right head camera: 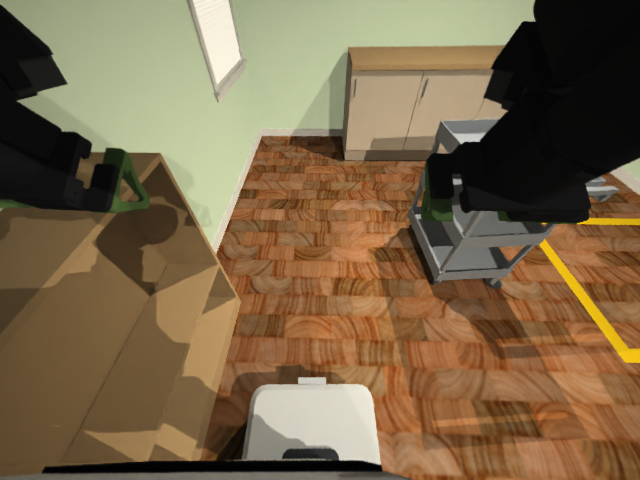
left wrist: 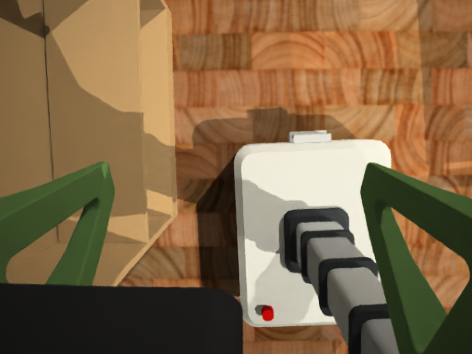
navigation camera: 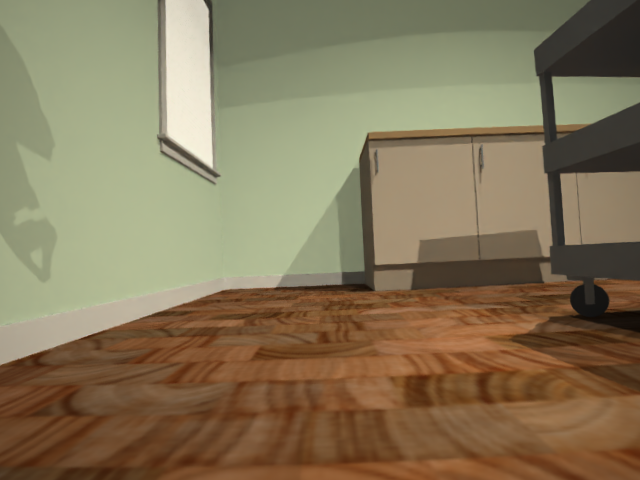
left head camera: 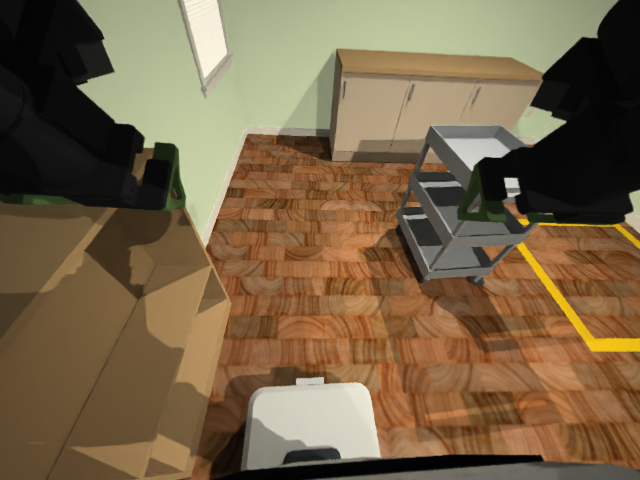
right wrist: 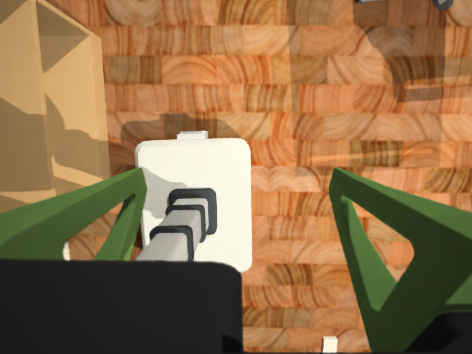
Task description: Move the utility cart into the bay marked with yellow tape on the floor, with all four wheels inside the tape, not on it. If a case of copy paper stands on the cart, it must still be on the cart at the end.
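Places are measured from the left arm's base along level axes (x down, y back, z left), in centimetres.
Where they show: left gripper, fingertip midpoint: [right head camera: 110, 202] [left wrist: 237, 176] [left head camera: 142, 200]; right gripper, fingertip midpoint: [right head camera: 460, 215] [left head camera: 493, 216] [right wrist: 237, 178].
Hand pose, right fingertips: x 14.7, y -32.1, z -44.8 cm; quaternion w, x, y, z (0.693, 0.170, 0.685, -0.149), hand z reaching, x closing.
Note:
After its pixels a point has its place.
The grey three-shelf utility cart [left head camera: 485, 239] @[x 89.5, y -92.4, z -119.5 cm] [right head camera: 506, 238] @[x 89.0, y -92.6, z -122.7 cm] [navigation camera: 594, 260] @[x 123.4, y -133.7, z -96.8 cm] stands upright on the floor, ahead and to the right. Its top tray looks empty; no case of copy paper shows on the visible parts. The yellow tape [left head camera: 558, 295] @[x 140.9, y -84.0, z -199.7 cm] [right head camera: 585, 299] @[x 140.9, y -84.5, z -199.1 cm] runs to the right of the cart; the visible near wheels are outside it, the other wheels hidden. My left gripper [left head camera: 100, 193] [right head camera: 67, 198] [left wrist: 237, 176] @[x 13.5, y -33.7, z -0.1 cm] is open and empty, in front of the bookcase. My right gripper [left head camera: 522, 209] [right head camera: 485, 209] [right wrist: 237, 178] @[x 14.7, y -32.1, z -44.8 cm] is open and empty, overlapping the cart in the head views.
A wooden bookcase [left head camera: 206, 330] @[x 131.0, y -63.5, z 33.7 cm] [right head camera: 217, 330] @[x 131.0, y -61.7, z 32.2 cm] [left wrist: 157, 100] @[x 131.0, y -50.0, z 31.2 cm] [right wrist: 75, 100] @[x 131.0, y -52.8, z 36.8 cm] stands close on the left. My white base [left head camera: 310, 418] @[x 115.0, y -19.9, z -22.1 cm] [right head camera: 310, 418] @[x 115.0, y -19.8, z -22.2 cm] [left wrist: 270, 170] @[x 115.0, y -23.8, z -8.2 cm] [right wrist: 200, 165] @[x 115.0, y -20.9, z -26.4 cm] is beside it. A beige cabinet [left head camera: 372, 113] @[x 86.7, y -248.5, z -86.8 cm] [right head camera: 382, 108] @[x 84.4, y -248.5, z -84.5 cm] [navigation camera: 423, 201] @[x 90.9, y -248.6, z -83.3 cm] stands at the far wall, behind the cart.

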